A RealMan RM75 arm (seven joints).
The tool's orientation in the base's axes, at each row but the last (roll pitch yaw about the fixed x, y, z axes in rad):
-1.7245, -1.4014, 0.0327
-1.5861, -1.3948, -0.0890
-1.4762, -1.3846, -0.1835
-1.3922, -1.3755, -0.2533
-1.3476, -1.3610, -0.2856
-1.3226, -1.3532, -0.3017
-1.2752, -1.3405, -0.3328
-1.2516, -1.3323, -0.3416
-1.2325, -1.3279, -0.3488
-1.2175, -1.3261, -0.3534
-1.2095, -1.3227, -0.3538
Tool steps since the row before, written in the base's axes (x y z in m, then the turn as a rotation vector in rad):
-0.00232, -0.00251, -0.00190, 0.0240, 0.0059, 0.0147
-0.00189, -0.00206, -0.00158, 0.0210, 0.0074, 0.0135
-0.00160, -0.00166, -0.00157, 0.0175, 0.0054, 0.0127
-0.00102, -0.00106, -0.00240, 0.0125, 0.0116, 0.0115
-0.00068, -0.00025, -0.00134, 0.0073, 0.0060, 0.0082
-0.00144, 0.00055, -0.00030, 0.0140, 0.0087, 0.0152
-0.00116, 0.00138, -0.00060, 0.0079, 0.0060, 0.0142
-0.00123, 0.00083, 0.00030, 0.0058, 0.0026, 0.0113
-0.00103, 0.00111, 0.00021, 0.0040, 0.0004, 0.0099
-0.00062, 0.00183, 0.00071, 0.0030, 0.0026, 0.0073
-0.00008, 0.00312, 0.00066, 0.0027, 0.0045, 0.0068
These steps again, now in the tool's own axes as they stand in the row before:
-0.00228, -0.00165, -0.00272, 0.0186, 0.0203, 0.0083
-0.00185, -0.00136, -0.00224, 0.0168, 0.0174, 0.0095
-0.00178, -0.00114, -0.00183, 0.0155, 0.0143, 0.0072
-0.00249, -0.00047, -0.00122, 0.0131, 0.0092, 0.0129
-0.00143, -0.00038, -0.00036, 0.0091, 0.0051, 0.0068
-0.00063, -0.00137, 0.00045, 0.0172, 0.0101, 0.0103
-0.00094, -0.00104, 0.00128, 0.0151, 0.0044, 0.0073
-0.00005, -0.00128, 0.00081, 0.0121, 0.0031, 0.0036
-0.00012, -0.00105, 0.00110, 0.0105, 0.0016, 0.0013
0.00039, -0.00075, 0.00188, 0.0075, 0.0013, 0.0032
0.00036, -0.00018, 0.00317, 0.0068, 0.0011, 0.0051

